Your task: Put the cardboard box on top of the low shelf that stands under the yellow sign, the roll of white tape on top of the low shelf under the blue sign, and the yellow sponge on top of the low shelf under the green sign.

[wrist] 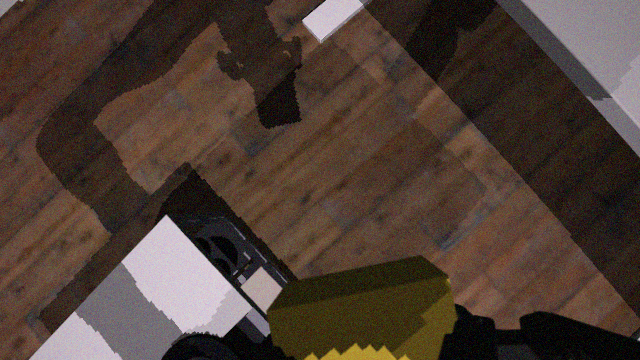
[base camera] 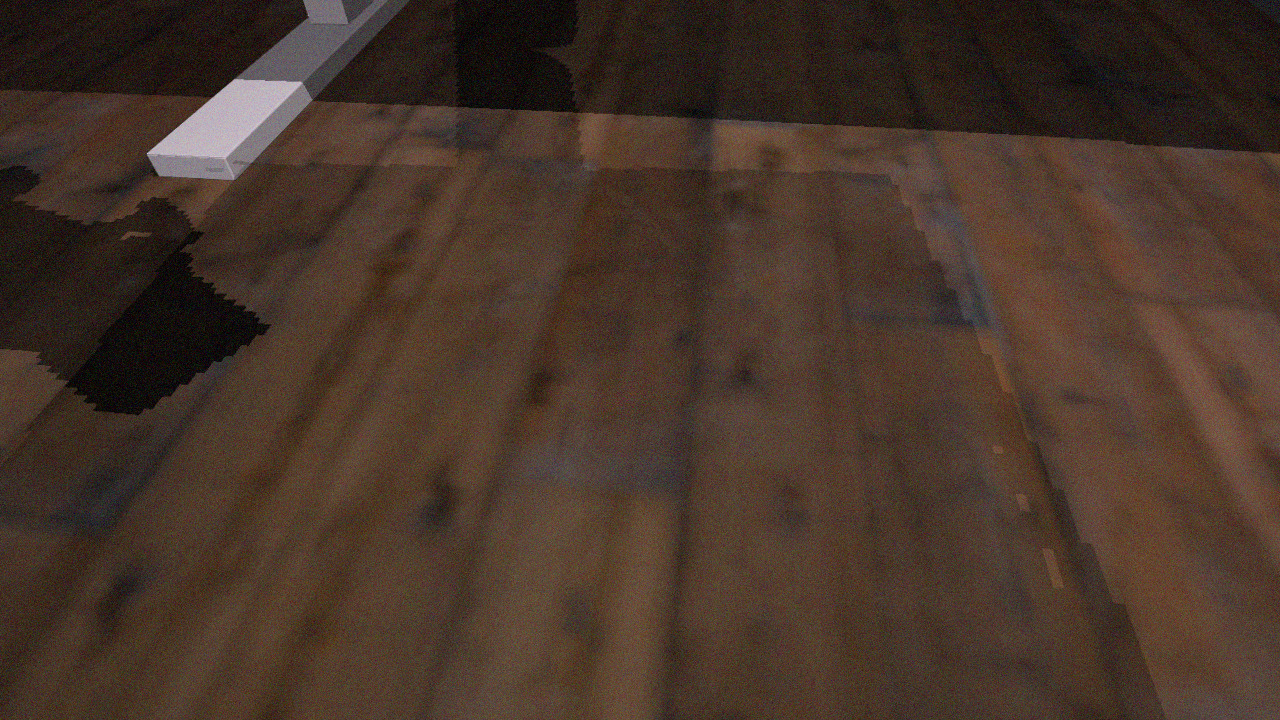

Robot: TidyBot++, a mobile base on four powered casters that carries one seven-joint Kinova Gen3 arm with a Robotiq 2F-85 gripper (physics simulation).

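Places are measured from the arm's base along level axes (x ahead, y left, z up), in millimetres.
Where they show: gripper, fingertip midpoint: (wrist: pixel 365 328).
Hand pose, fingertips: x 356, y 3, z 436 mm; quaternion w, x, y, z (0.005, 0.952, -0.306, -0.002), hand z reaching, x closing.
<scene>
After its pixels a point has its place.
My gripper (wrist: pixel 365 328) {x 356, y 3, z 436 mm} is shut on the yellow sponge (wrist: pixel 362 305) {x 368, y 20, z 474 mm} at the bottom of the wrist view. The upper side of the sponge is in dark shade and its lower part is bright yellow. The black fingers show partly on both sides of it. The sponge is held above the wooden floor, beside the robot's own base. The cardboard box, the white tape and the coloured signs do not show in either view. No shelf top can be made out.
A white foot beam (base camera: pixel 228 120) (wrist: pixel 334 18) lies on the floor, at the upper left of the base view and the top of the wrist view. A large white surface (wrist: pixel 575 37) {x 604, y 11, z 324 mm} stands at the wrist view's upper right. My white-topped base (wrist: pixel 175 275) {x 90, y 163, z -14 mm} shows at lower left.
</scene>
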